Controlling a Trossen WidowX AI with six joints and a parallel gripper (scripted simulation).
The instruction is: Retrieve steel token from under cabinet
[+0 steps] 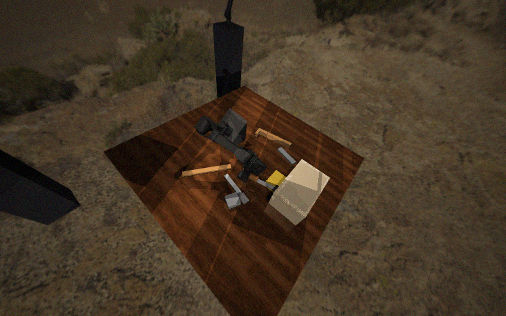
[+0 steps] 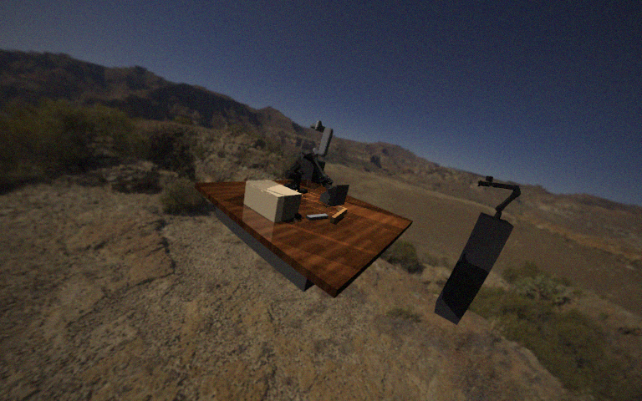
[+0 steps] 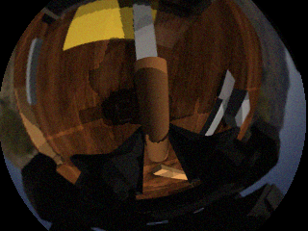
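My gripper tip is 12 cm to the left of the grey scraper and 4 cm short of it. The rest, counted from my gripper tip: steel token 31 cm ahead, 13 cm to the left, 1 cm below; wooden stick 20 cm behind, 15 cm to the right; grey block 19 cm to the right, 6 cm ahead, 1 cm above.
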